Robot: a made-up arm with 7 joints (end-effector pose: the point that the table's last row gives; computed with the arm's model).
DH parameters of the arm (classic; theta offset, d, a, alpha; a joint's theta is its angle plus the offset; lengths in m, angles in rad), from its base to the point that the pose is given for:
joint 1: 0 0.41 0.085 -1.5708
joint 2: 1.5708 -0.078 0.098 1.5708
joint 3: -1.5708 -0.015 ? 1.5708
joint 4: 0.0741 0 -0.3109 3.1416
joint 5: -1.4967 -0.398 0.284 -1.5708
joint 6: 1.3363 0 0.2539 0
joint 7: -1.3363 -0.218 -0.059 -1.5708
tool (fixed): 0 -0.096 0 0
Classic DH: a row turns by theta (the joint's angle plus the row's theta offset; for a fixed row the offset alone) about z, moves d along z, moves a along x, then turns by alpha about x.
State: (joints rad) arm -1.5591 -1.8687 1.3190 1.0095 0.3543 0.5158 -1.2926
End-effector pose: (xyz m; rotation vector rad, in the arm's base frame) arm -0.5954 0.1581 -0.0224 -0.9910 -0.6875 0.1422
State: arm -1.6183 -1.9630 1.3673 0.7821 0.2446 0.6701 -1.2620
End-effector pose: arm -0.5652 0.1794 -0.0102 -0.9704 -0.8630 0.2184
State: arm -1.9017 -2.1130 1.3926 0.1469 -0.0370 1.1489 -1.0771
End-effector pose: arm -0.3393 0.3722 0.1050 -0.9438 -1.4391 0.2138
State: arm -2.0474 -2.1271 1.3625 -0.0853 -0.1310 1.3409 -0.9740
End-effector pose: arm -0.1940 0.4377 0.1881 -1.0224 -1.6986 0.1398
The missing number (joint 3, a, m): 0.061
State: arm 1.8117 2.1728 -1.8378 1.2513 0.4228 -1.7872 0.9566
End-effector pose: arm 0.0157 -0.3065 0.9249 1.5970 -0.0595 -0.3956
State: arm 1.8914 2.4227 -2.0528 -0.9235 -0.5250 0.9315 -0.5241
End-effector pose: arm -0.0060 -0.6394 0.5915 1.0297 -0.0269 -2.0368
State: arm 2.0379 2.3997 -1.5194 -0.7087 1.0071 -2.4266 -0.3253
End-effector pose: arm -0.1552 -0.1197 0.0629 -1.8999 0.1672 -1.0506
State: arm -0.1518 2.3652 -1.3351 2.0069 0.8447 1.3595 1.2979
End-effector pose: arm 0.4709 0.4079 0.6934 1.5373 0.4220 -0.2148
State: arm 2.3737 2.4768 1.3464 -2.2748 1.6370 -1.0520 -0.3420
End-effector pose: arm 0.2701 0.5722 0.6144 0.6113 -1.8899 -1.5677
